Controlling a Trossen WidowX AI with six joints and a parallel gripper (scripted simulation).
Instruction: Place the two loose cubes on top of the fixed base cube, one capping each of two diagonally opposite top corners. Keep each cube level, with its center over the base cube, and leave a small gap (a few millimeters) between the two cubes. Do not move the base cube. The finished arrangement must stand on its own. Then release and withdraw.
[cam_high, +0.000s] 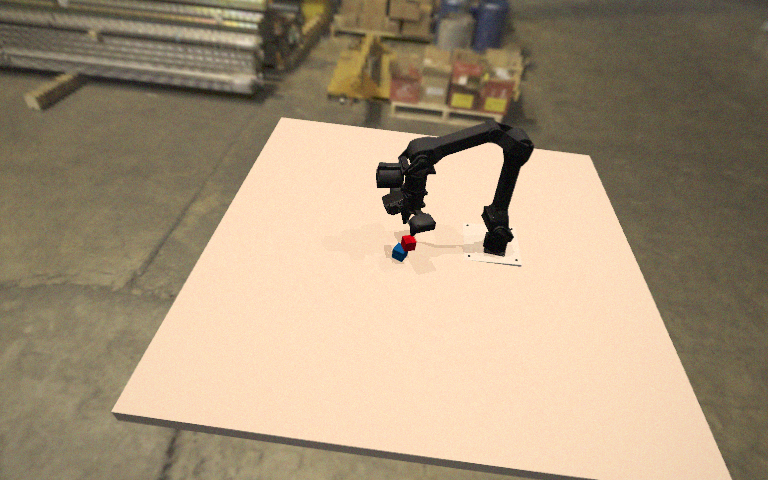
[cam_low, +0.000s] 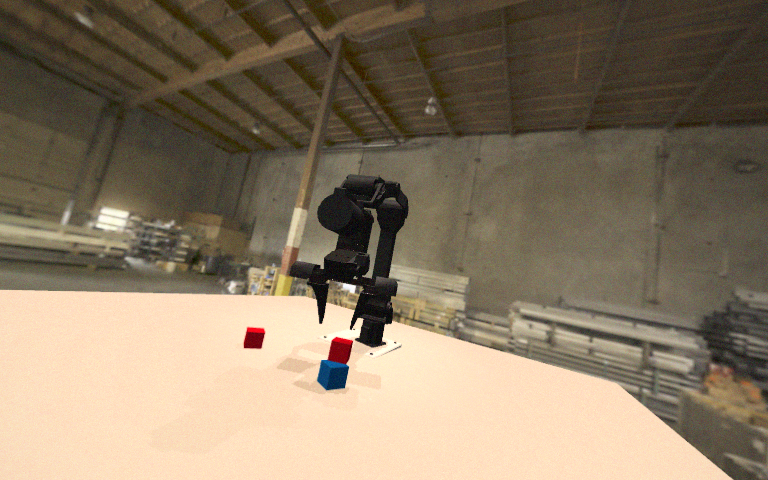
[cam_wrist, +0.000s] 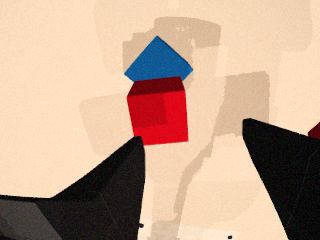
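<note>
Right now my gripper tip is 70 mm above the blue base cube, 30 mm to the right of it and 10 mm short of it.
</note>
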